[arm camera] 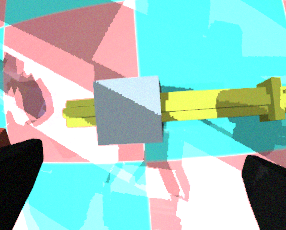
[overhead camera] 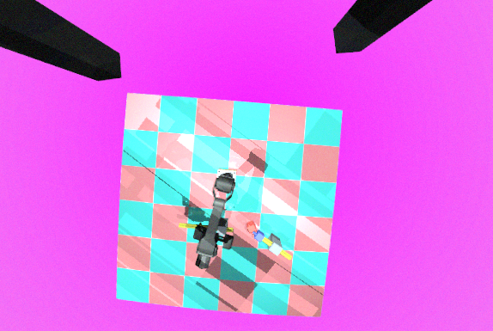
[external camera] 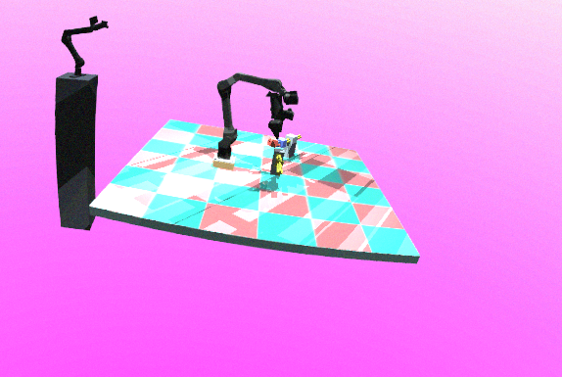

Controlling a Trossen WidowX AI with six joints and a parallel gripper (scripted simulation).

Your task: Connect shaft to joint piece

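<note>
Now: the red joint piece 18 cm to the left of my gripper tip, 10 cm below it and 2 cm ahead of it.
</note>
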